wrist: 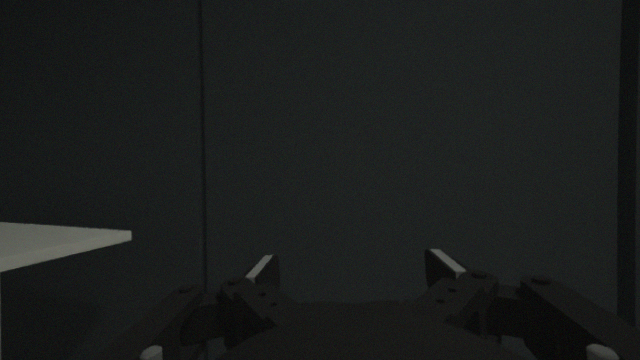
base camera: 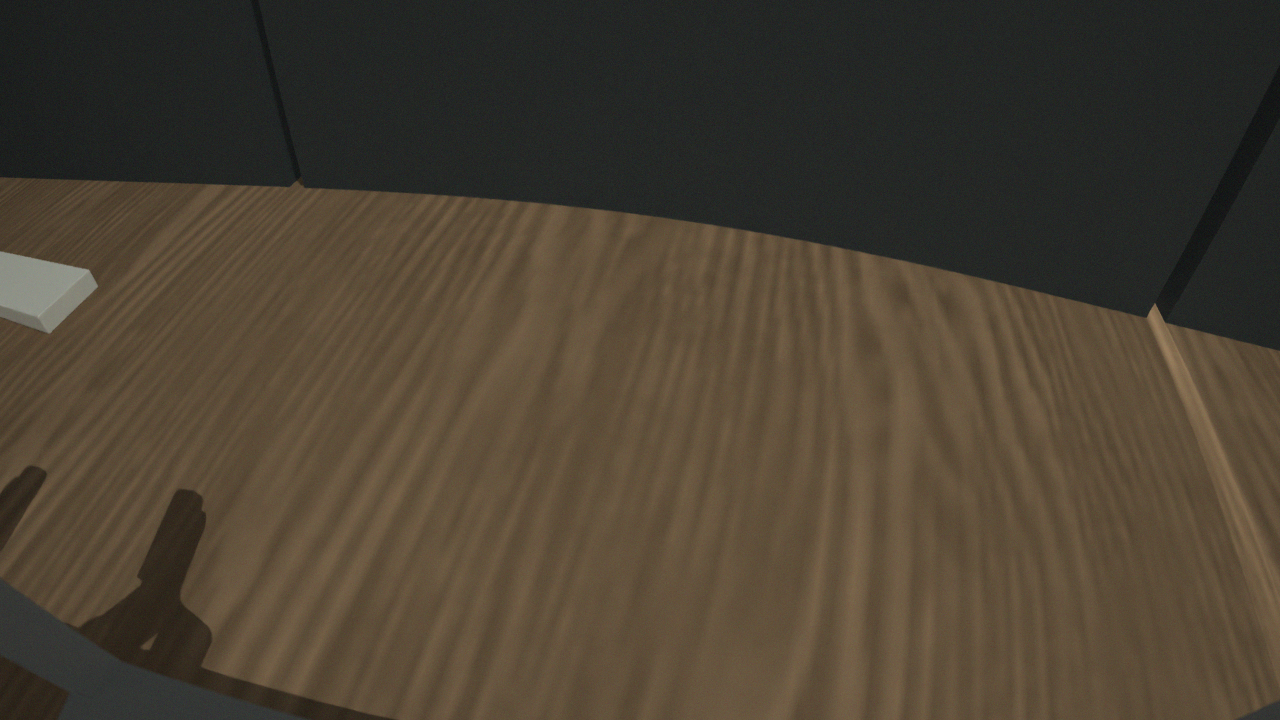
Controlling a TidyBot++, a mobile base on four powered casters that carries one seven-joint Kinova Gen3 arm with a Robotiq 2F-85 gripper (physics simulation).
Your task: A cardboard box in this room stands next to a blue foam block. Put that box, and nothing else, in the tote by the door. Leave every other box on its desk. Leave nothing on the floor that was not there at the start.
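Frame: origin at the arm's base, x ahead, y left, z up, level; centimetres.
Seen in the pictures: gripper, between the fingertips: (wrist: 350, 268).
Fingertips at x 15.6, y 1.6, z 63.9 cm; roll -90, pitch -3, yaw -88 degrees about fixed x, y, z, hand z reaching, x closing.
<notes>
A point is followed by its place in that frame.
My gripper (wrist: 350, 268) {x 15.6, y 1.6, z 63.9 cm} is open, its two fingers wide apart at the bottom of the wrist view, with nothing between them. It faces a dark wall. The cardboard box, the blue foam block and the tote do not show in either view. In the base camera view, the shadow of the open gripper lies on the floor at the lower left; the gripper itself is not in that view.
The corner of a white flat top (base camera: 40, 291) {x 48.8, y 68.7, z -37.1 cm} (wrist: 65, 243) {x 49.1, y 62.1, z 55.4 cm}, like a desk top, juts in from the left. A dark panelled wall (base camera: 680, 107) {x 63.6, y 1.3, z -28.2 cm} (wrist: 380, 130) {x 62.5, y -5.1, z 79.7 cm} stands ahead across the wooden floor (base camera: 626, 447) {x 38.1, y 3.5, z -39.7 cm}. A light strip (base camera: 1203, 420) runs along the floor at the right.
</notes>
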